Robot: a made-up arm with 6 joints.
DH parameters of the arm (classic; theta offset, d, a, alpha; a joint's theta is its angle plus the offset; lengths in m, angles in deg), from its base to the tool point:
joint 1: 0 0.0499 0.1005 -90
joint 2: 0 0.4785 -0.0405 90
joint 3: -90 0.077 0.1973 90
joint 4: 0 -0.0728 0.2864 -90
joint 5: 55.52 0 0.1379 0
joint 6: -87 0 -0.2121 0
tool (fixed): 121.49 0.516 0 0
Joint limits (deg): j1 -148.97..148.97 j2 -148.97..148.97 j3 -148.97..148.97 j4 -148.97..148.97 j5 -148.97..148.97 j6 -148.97..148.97
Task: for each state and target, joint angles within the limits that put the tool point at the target. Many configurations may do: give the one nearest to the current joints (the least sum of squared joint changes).
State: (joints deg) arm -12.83 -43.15 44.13 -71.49 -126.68 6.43
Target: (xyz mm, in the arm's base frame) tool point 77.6 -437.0 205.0
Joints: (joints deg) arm -13.97 -52.46 16.63 -50.18 -148.66 4.30
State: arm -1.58 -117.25 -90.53 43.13 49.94 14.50
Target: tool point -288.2 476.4 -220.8
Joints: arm -9.48 -121.58 -89.70 37.72 55.03 19.79
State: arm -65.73 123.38 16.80 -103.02 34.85 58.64
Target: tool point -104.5 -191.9 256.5
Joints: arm -49.11 134.08 -9.60 -96.74 37.40 55.69
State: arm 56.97 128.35 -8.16 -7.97 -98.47 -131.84
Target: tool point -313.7 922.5 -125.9
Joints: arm 88.69 136.07 -38.22 20.11 -105.12 -132.61
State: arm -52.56 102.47 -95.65 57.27 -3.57 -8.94
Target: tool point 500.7 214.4 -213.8
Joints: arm -7.14 97.73 -82.43 66.06 13.53 8.89
